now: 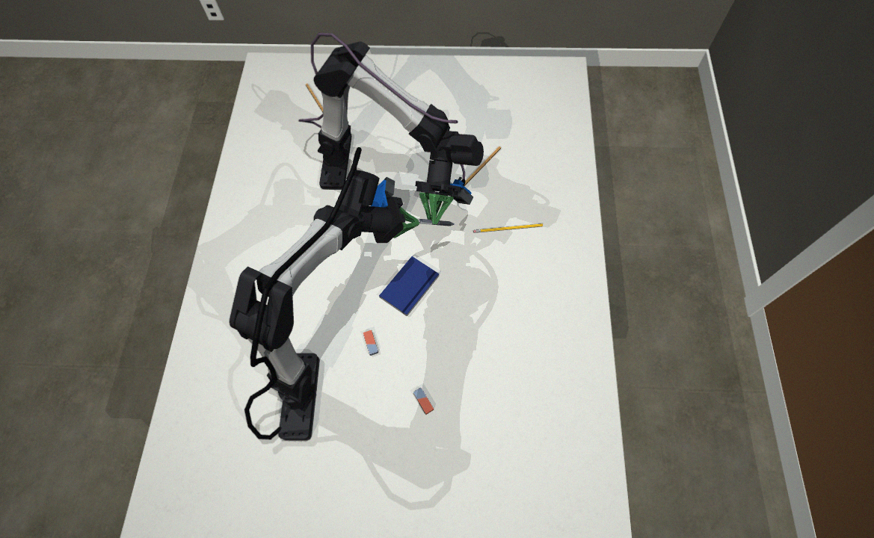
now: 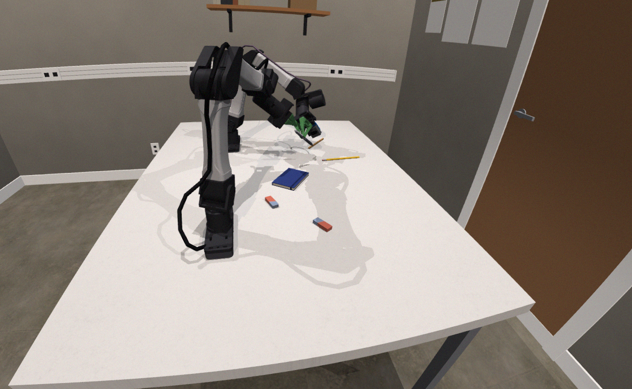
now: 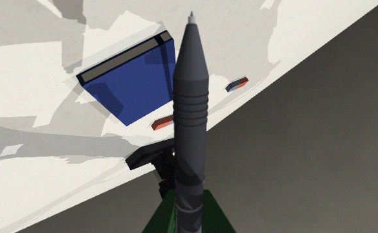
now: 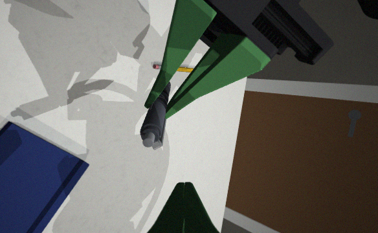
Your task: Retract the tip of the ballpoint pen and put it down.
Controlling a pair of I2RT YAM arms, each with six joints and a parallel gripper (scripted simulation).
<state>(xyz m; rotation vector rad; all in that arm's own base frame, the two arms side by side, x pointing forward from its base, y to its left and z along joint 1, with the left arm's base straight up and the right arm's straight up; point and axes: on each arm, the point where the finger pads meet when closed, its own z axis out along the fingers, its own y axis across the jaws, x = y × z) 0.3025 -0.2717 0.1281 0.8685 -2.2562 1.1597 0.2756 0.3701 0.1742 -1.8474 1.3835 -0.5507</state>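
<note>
The dark grey ballpoint pen lies 1 cm ahead of my left hand and 1 cm below it. The rest, counted from my left hand: blue notebook 6 cm behind, 12 cm to the right, 13 cm below; yellow pencil 20 cm ahead, 6 cm to the left, 13 cm below.
</note>
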